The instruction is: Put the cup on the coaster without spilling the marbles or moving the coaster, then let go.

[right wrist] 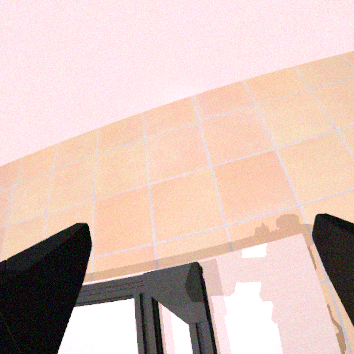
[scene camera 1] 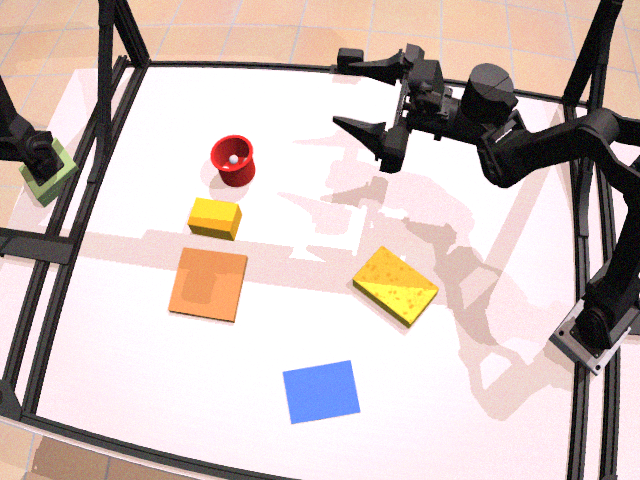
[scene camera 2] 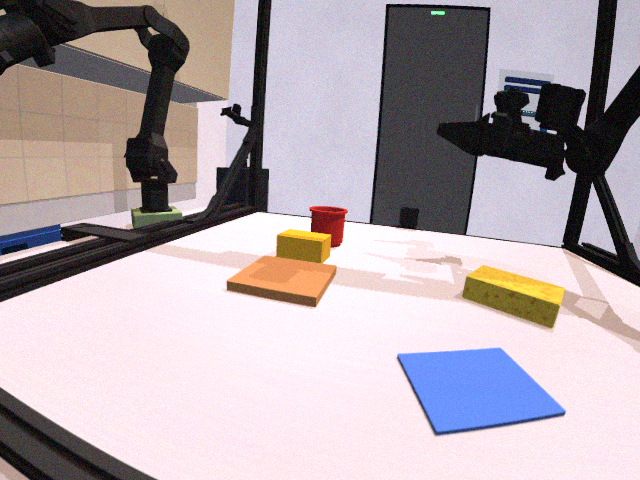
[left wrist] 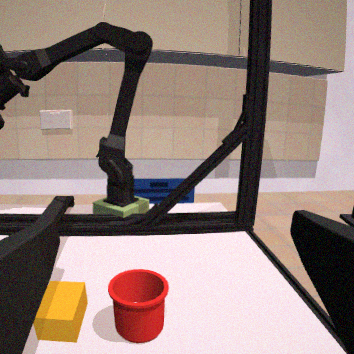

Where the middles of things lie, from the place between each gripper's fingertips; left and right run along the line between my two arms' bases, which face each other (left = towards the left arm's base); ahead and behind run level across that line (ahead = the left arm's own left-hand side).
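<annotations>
Counted from my right hand, the red cup (scene camera 1: 237, 175) is 280 mm to the left, 510 mm behind and 170 mm below. The thin blue square (scene camera 2: 460, 391) is far to the left of that hand, a good way behind it and a good way below it. Yellow block (scene camera 1: 211, 218), from the same hand: 290 mm to the left, 410 mm behind, 190 mm below. Orange square coaster (scene camera 1: 208, 284), also from my right hand: 310 mm behind, 320 mm to the left, 200 mm below.
For my left hand, the thin blue square is well ahead of it, some way below it and slightly to the left of it. Further positions from my left hand: yellow block 140 mm ahead, 170 mm to the right, 210 mm below; orange square coaster 140 mm to the right, 250 mm ahead, 220 mm below; red cup 50 mm ahead, 170 mm to the right, 190 mm below.
</annotations>
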